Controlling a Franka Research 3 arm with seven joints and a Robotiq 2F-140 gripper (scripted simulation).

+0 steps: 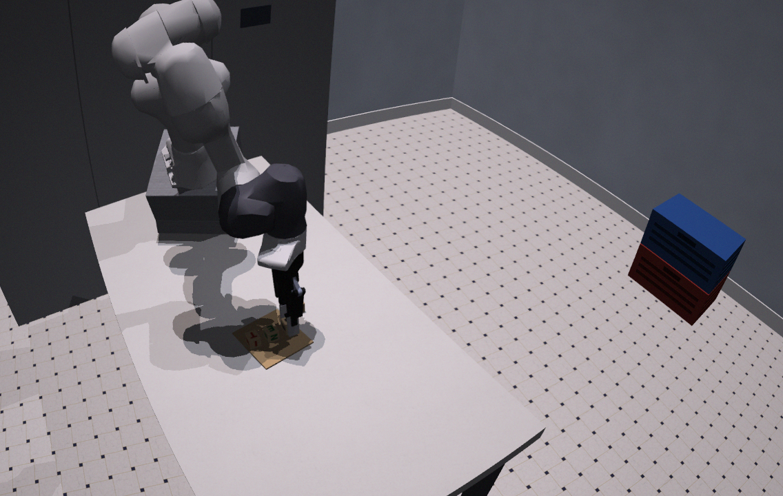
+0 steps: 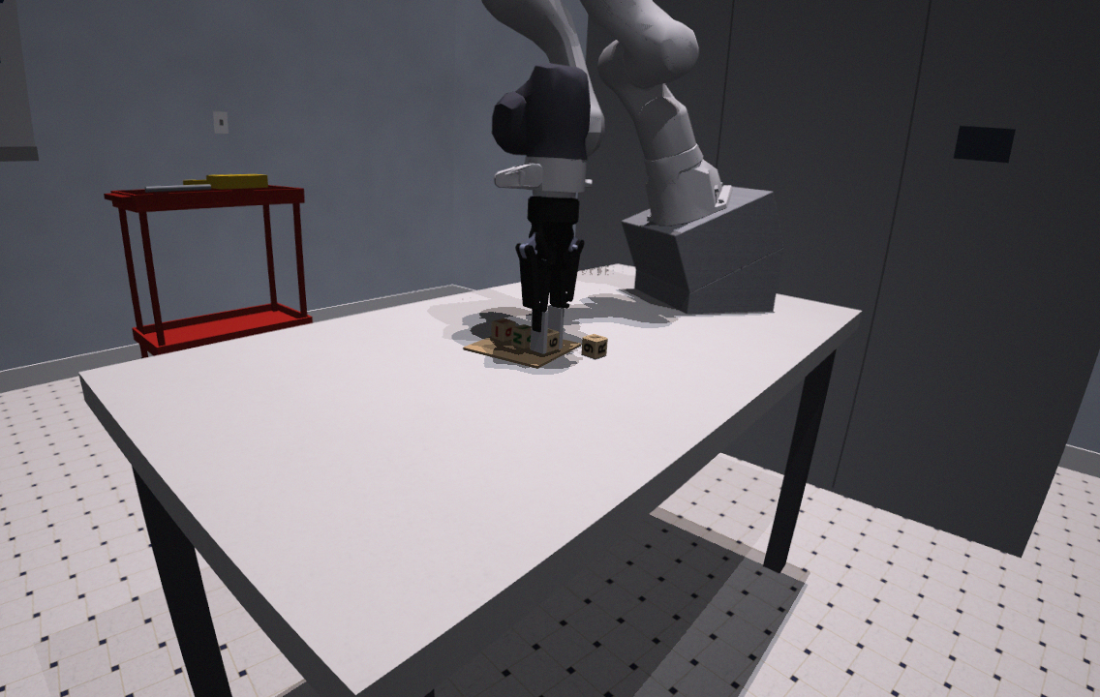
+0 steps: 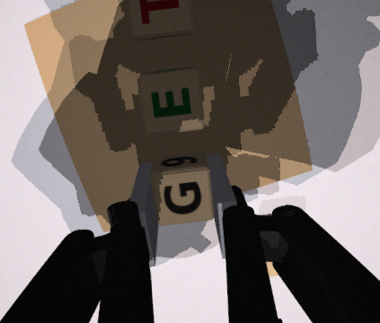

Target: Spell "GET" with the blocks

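Right now my hand is 2 cm above the G block. Round my hand: N block: 5 cm behind, 6 cm to the left, 3 cm below; then mat: 1 cm behind, 5 cm to the right, 4 cm below; then E block: 1 cm behind, 5 cm to the right, 2 cm below.
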